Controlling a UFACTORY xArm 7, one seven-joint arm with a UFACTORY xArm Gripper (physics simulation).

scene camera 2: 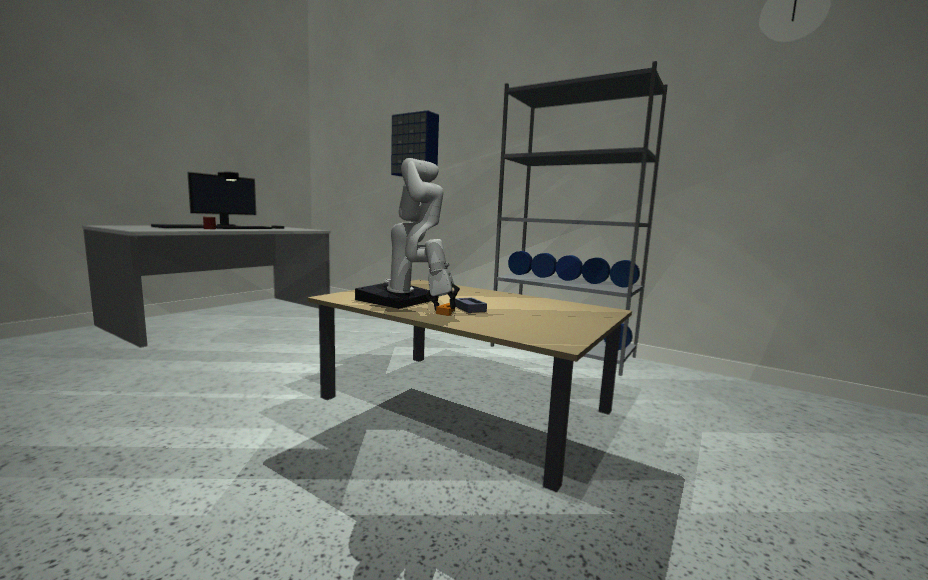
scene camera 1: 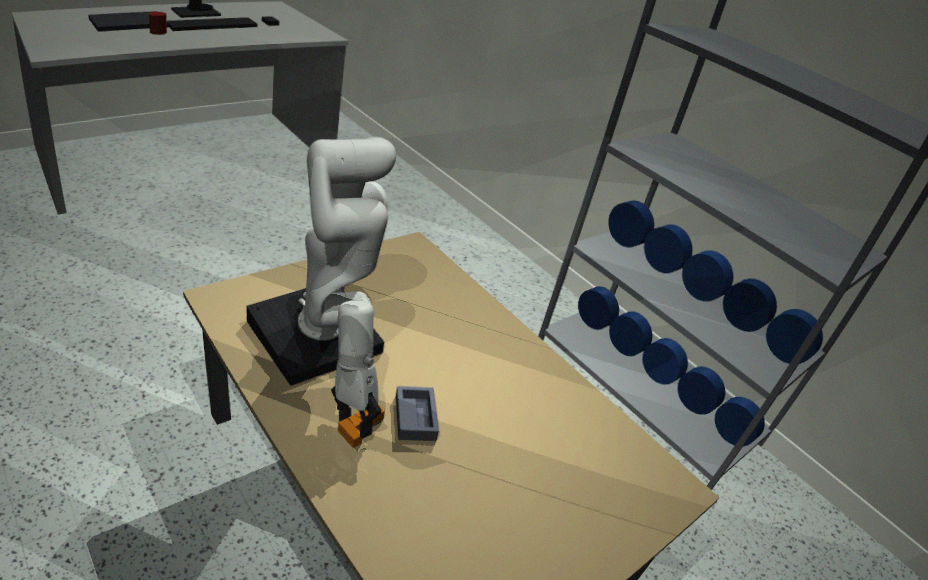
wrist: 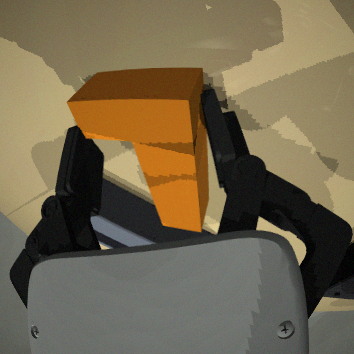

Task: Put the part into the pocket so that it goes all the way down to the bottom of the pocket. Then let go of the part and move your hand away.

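Places are measured from the arm's base along level axes (x back, y right, z up), in centimetres.
Pixels of known places: gripper, fingertip midpoint: [scene camera 2: 445, 310] [scene camera 1: 355, 430] [wrist: 144, 124]; arm's base, origin of the base link: [scene camera 2: 400, 289].
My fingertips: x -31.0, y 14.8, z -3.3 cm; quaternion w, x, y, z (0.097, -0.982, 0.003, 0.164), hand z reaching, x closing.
For each thing: its top centre in the pictures, then the offset to it from my fingertips. Level surfaces: height alone.
- orange L-shaped part, middle of its top: [wrist: 145, 181] [scene camera 1: 365, 420] [scene camera 2: 449, 305] dx -0.2, dy -2.8, dz +1.6 cm
- grey-blue pocket block, middle of its top: [wrist: 137, 251] [scene camera 1: 417, 407] [scene camera 2: 470, 300] dx -5.1, dy -14.7, dz +2.2 cm
- wooden table, its level: dz -1.4 cm
The orange L-shaped part [scene camera 1: 349, 430] [scene camera 2: 444, 310] [wrist: 172, 200] is low at the table, left of the pocket block in scene camera 1. My gripper [scene camera 1: 355, 421] [scene camera 2: 444, 305] [wrist: 144, 124] points down around it and is shut on the part, one black finger at each end of its wide bar. The right finger lies along its right face and the left finger meets its left end. Whether its underside touches the table is unclear. The grey-blue pocket block [scene camera 1: 417, 433] [scene camera 2: 473, 307] [wrist: 135, 205] stands beside the gripper, apart from the part, with its recess facing up.
The wooden table [scene camera 1: 520, 437] [scene camera 2: 547, 326] carries the arm's black base [scene camera 1: 273, 341] [scene camera 2: 369, 295] behind the gripper. A metal shelf rack [scene camera 1: 591, 198] [scene camera 2: 500, 184] with blue discs stands beyond the table. A desk [scene camera 1: 205, 51] [scene camera 2: 205, 253] with a red cup [scene camera 1: 157, 23] [scene camera 2: 209, 222] stands farther back.
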